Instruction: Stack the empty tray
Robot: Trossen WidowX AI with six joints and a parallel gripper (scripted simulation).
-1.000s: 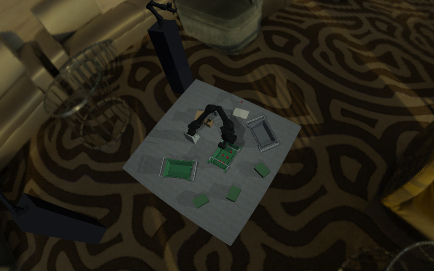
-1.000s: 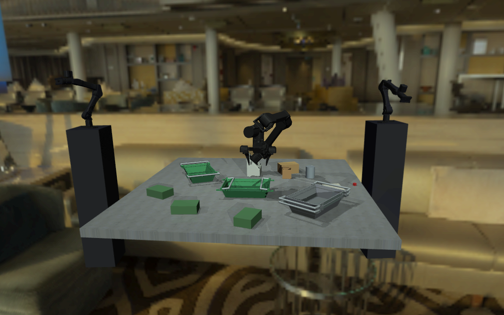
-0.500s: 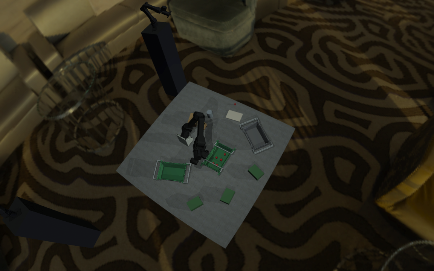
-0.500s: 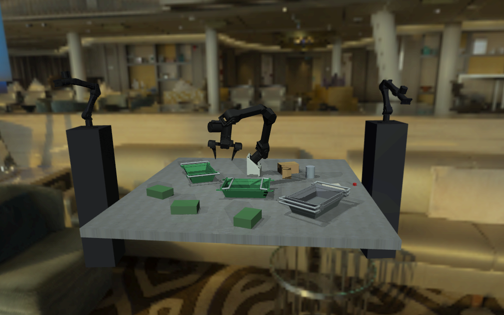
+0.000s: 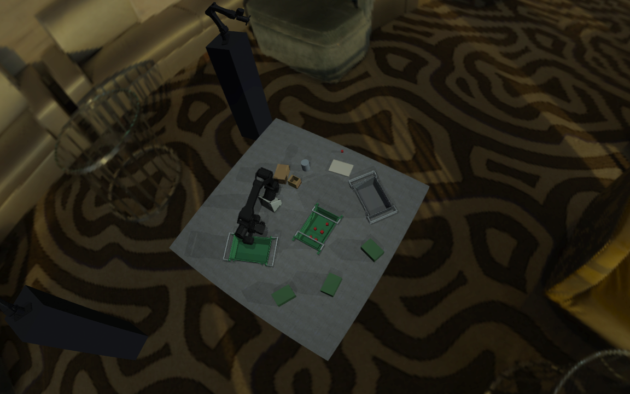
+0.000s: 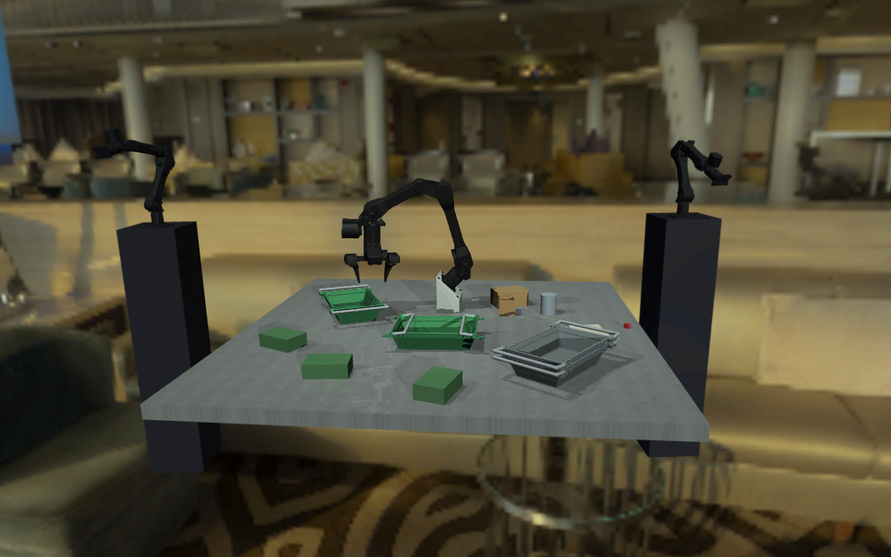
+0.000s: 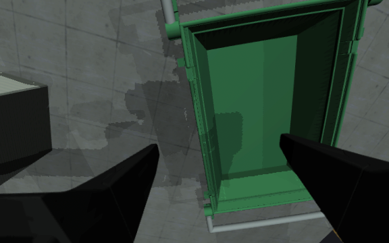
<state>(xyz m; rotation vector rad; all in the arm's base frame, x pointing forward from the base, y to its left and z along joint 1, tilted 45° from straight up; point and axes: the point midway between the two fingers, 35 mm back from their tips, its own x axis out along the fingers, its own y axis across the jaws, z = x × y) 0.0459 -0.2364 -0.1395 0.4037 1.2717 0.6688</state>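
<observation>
Now: gripper tip 1 cm past the green tray, 8 cm to the left of it and 7 cm above it. Also, from my gripper tip: pale sheet 26 cm ahead, 71 cm to the left, 12 cm below; then red block 21 cm ahead, 84 cm to the left, 11 cm below.
</observation>
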